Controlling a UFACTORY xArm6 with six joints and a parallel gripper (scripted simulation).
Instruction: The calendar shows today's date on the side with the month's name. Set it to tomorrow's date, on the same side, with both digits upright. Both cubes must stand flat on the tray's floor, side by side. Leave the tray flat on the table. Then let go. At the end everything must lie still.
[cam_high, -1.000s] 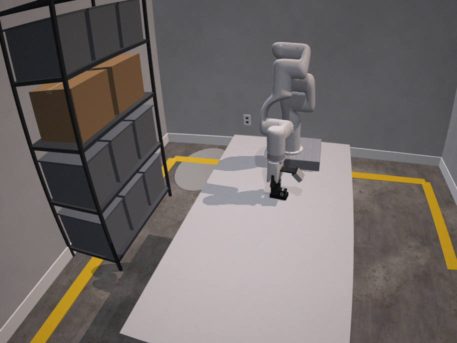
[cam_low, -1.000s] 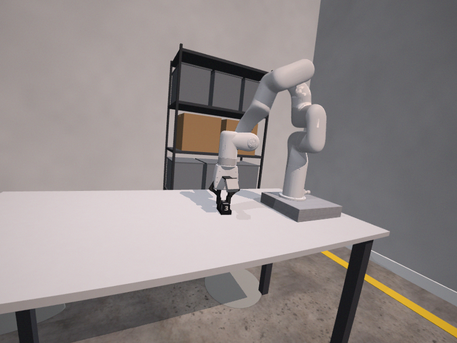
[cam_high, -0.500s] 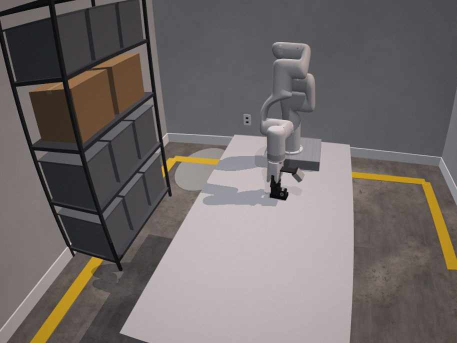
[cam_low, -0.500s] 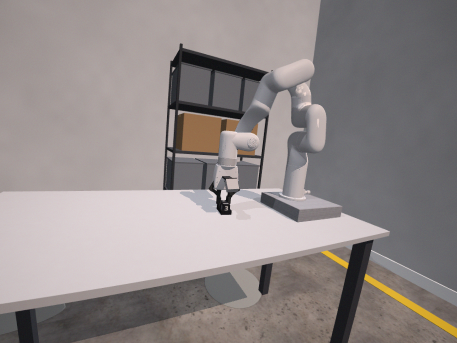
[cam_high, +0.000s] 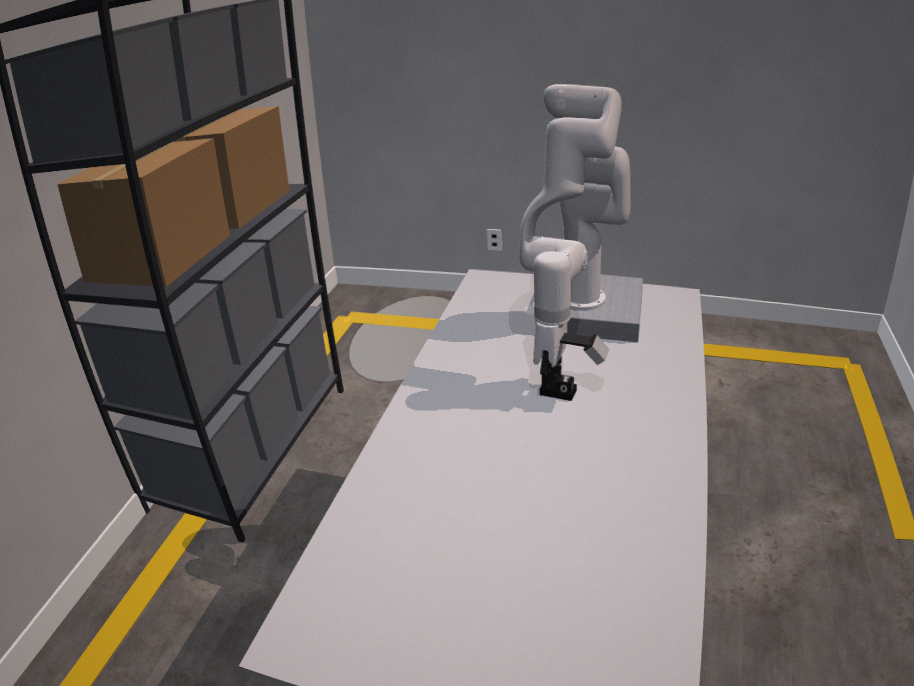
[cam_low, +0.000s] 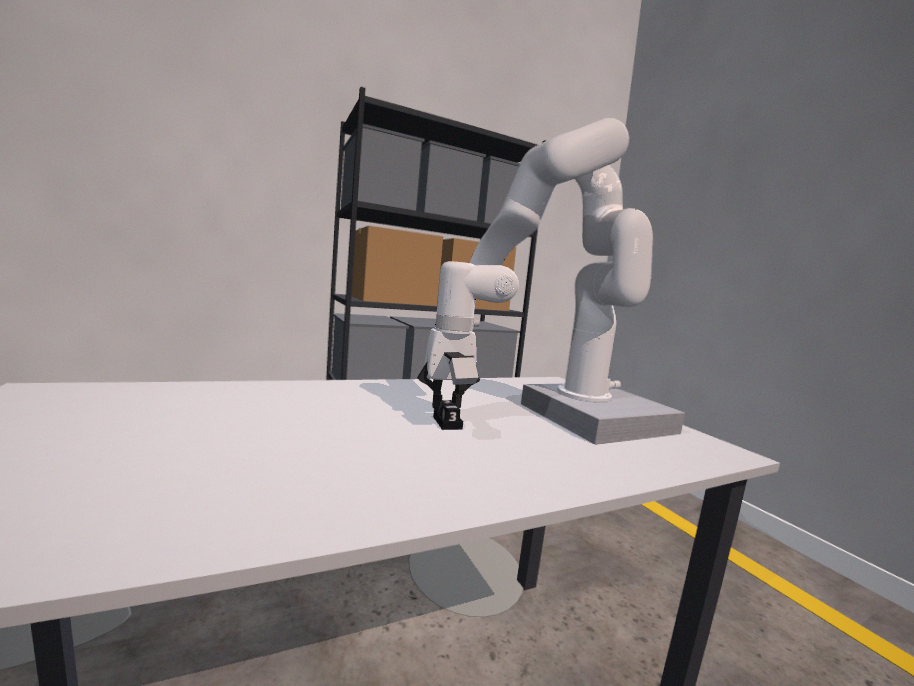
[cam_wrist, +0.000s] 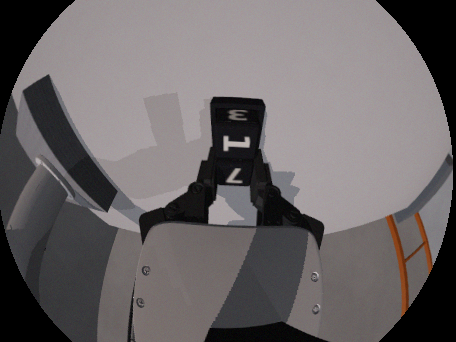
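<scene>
Right now my hand is 10 mm above the black cube.
</scene>
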